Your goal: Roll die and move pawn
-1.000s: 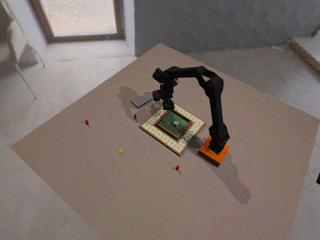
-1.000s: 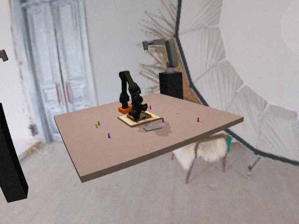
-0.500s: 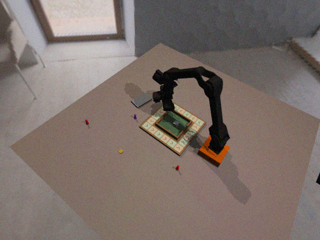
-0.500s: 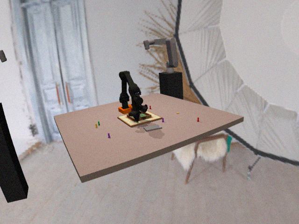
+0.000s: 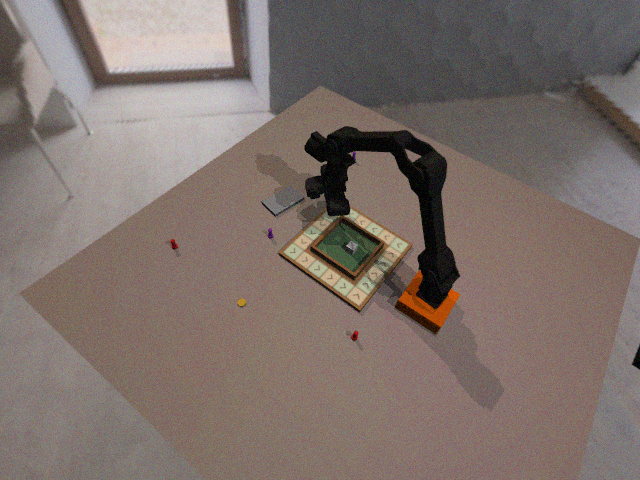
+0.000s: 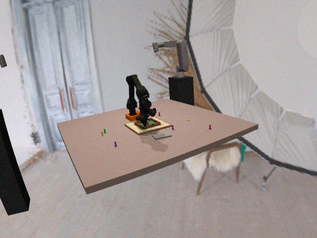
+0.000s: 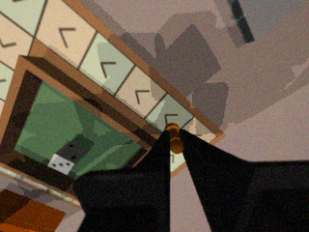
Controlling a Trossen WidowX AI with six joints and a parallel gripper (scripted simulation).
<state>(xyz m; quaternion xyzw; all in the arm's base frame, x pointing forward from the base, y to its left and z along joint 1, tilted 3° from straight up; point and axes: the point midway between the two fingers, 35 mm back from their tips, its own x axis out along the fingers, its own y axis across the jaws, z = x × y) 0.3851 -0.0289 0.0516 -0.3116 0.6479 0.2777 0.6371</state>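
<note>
Now: the white die 13 cm behind my gripper tip, 6 cm to the left of it and 2 cm below it. The rest, counted from my gripper tip: orange pawn: 1 cm above; then grey card: 15 cm ahead, 6 cm to the left, 4 cm below; then green dice tray: 12 cm behind, 6 cm to the left, 4 cm below.
</note>
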